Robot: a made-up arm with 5 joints.
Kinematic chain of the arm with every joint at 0, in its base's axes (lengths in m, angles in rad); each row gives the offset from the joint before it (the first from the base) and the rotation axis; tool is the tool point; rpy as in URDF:
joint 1: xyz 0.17 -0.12 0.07 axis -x
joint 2: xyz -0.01 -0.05 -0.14 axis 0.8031 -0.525 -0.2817
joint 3: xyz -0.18 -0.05 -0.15 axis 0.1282 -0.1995 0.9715
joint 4: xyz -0.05 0.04 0 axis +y
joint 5: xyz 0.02 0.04 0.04 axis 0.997 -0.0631 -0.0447
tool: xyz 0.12 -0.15 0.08 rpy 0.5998 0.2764 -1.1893
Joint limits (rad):
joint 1: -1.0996..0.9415
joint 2: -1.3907..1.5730
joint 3: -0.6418..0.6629
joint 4: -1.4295..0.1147
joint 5: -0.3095..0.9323
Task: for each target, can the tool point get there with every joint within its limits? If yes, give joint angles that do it. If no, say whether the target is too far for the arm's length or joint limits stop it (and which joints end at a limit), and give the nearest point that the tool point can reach.
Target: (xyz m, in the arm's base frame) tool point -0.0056 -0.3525 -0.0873
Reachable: yes | joints 0.6465 0.8585 -0.1304 -0.5304 0.0715
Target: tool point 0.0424 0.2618 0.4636
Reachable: no: joint limits stop it (at a limit: joint 1, joint 2, joint 4, joint 5) | nearest point 0.0474 -0.0116 0.2986 | short by 0.319 m
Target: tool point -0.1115 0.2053 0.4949
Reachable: no: joint limits stop it (at a limit: joint 1, joint 4, joint 5) | nearest point 0.0136 -0.0094 0.2816 | short by 0.327 m
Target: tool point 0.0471 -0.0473 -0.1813
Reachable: yes | joints -0.8905 0.3573 0.0744 -0.1957 0.1099
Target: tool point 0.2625 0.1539 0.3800
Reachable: no: joint limits stop it (at a limit: joint 1, joint 2, joint 3) | nearest point 0.0735 -0.0253 0.2940 | short by 0.274 m
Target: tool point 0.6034 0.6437 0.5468
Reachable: no: too far | nearest point 0.2173 0.2695 0.0400 | short by 0.739 m
